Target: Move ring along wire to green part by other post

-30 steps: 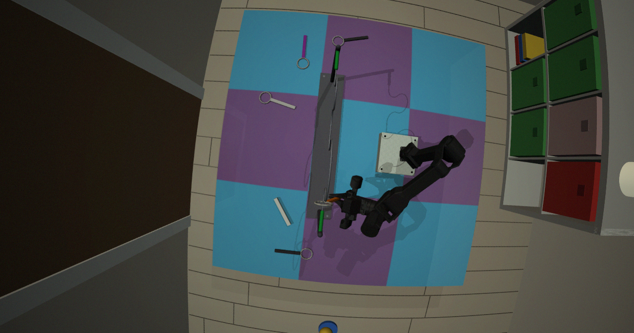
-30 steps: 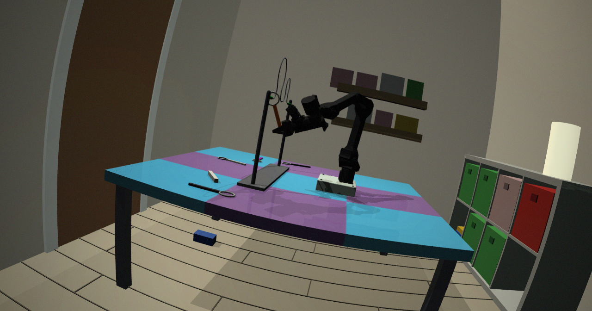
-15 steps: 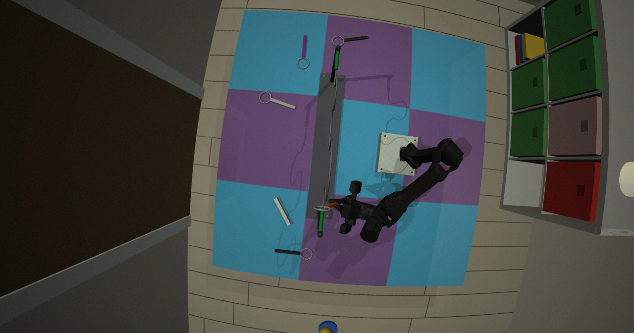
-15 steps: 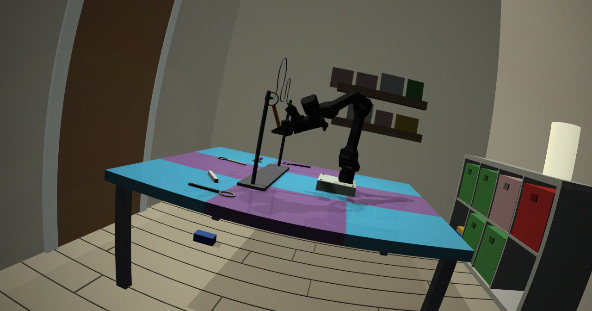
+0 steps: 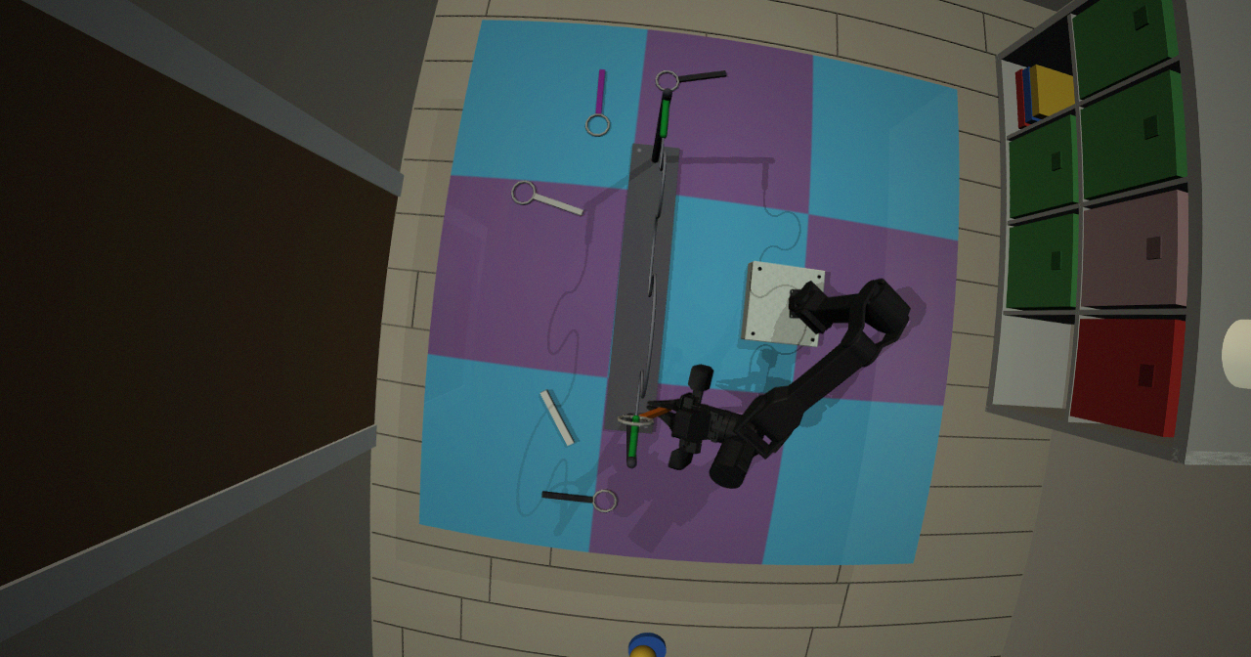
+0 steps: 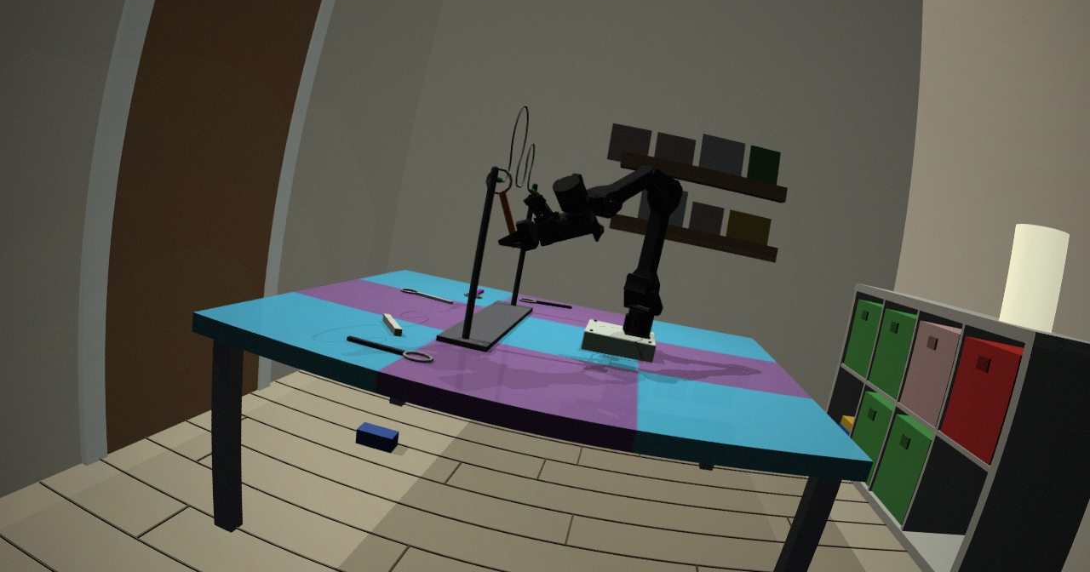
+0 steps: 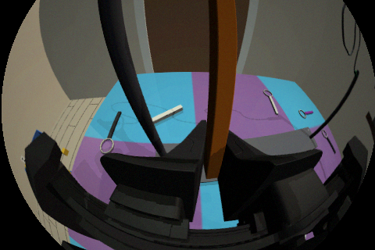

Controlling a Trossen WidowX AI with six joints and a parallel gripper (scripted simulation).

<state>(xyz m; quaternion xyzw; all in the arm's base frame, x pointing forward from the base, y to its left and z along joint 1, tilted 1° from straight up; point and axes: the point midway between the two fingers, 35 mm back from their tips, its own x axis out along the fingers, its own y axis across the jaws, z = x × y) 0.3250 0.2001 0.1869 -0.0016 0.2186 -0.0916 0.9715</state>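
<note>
The orange-handled ring is 9 cm above my gripper tip and 1 cm ahead of it. Round my gripper tip: white bar 21 cm below, 19 cm ahead, 8 cm to the left.
</note>
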